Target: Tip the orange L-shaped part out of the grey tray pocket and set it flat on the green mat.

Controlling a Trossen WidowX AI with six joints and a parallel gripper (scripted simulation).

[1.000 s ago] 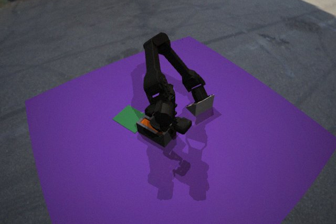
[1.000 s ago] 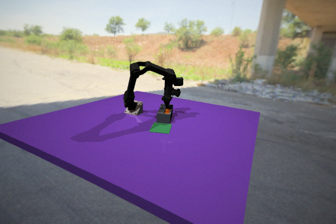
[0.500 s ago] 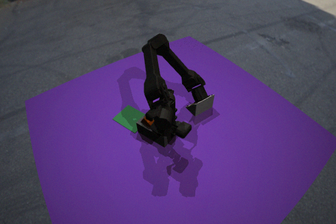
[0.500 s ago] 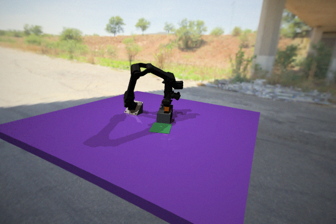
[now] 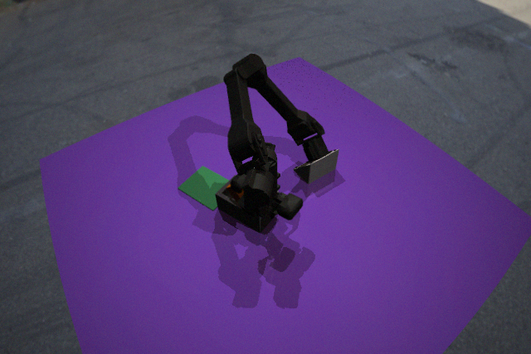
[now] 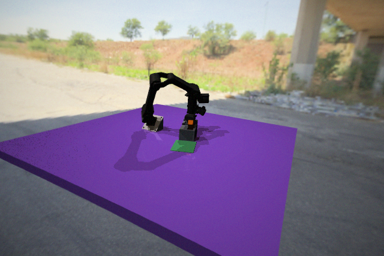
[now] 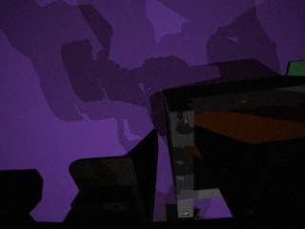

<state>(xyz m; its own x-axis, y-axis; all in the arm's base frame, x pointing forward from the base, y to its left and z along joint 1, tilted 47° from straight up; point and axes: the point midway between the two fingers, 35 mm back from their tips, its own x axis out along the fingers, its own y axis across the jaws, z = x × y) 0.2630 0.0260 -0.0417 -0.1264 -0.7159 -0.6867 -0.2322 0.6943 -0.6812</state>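
Right now the orange L-shaped part is 1 cm ahead of my gripper tip, 5 cm to the right of it and 1 cm above it. The rest, counted from my gripper tip: green mat 5 cm ahead, 22 cm to the right, 5 cm below.
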